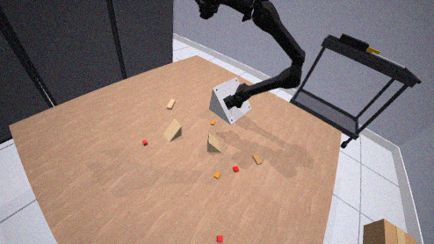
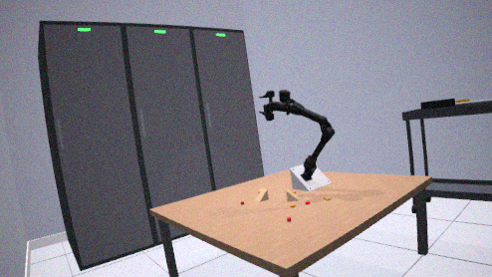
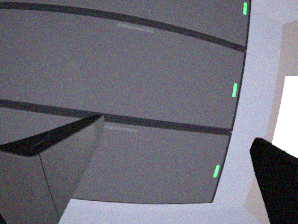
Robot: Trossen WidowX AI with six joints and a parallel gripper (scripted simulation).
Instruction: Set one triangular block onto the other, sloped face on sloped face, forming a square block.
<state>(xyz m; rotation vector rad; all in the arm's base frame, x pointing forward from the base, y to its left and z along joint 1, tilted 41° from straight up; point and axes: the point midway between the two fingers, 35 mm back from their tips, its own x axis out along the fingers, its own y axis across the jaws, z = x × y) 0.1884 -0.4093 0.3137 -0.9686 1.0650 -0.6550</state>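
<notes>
My gripper tip is 12 cm short of the pale wooden triangular block, 8 cm to the right of it and 57 cm above it. The rest, counted from my gripper tip: tan piece 6 cm behind, 43 cm to the left, 58 cm below.
</notes>
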